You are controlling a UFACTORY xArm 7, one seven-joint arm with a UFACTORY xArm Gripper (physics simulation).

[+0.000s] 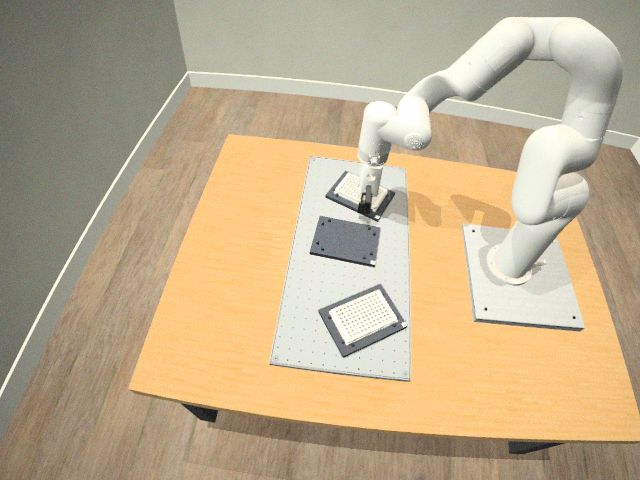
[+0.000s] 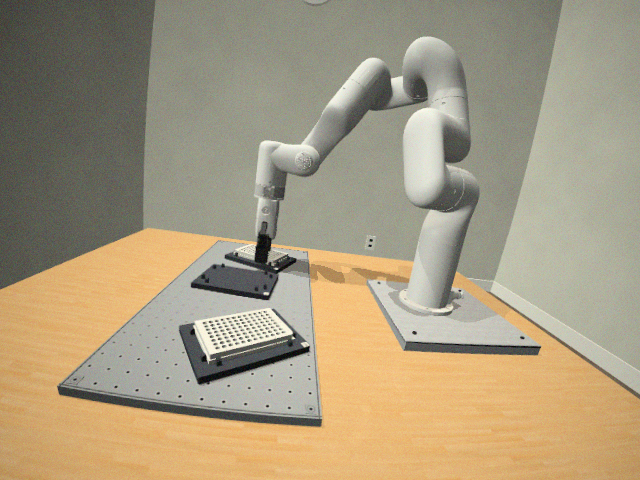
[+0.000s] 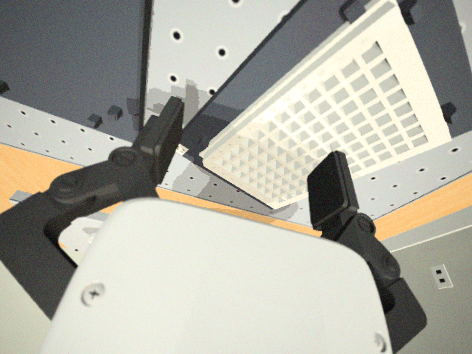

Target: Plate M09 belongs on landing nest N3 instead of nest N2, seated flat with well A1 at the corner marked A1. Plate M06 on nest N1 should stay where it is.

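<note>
My gripper [image 1: 364, 209] [image 2: 262, 258] [image 3: 254, 142] is open and empty. It points down at the A1-marked end of the far nest [image 1: 387, 200] [image 2: 237, 259] [image 3: 285, 55], with its fingers spread around that end of a cream well plate [image 1: 348, 186] [image 2: 248, 252] [image 3: 320, 105]. By row order this looks like M09 on N3, but no labels are readable. Part of the plate is hidden by the gripper; I cannot tell whether it is fully flat or where well A1 is. The middle nest [image 1: 345, 240] [image 2: 235, 280] [image 3: 65, 60] holds no plate. The other plate [image 1: 363, 316] [image 2: 242, 330], seemingly M06, lies on the near nest [image 1: 338, 343] [image 2: 191, 346].
The nests stand in a row on a grey perforated board [image 1: 299, 310] [image 2: 144, 356], each turned differently, with short black pegs. The arm's base plate [image 1: 527, 310] [image 2: 465, 338] is on the table to the right. A wall stands behind the table.
</note>
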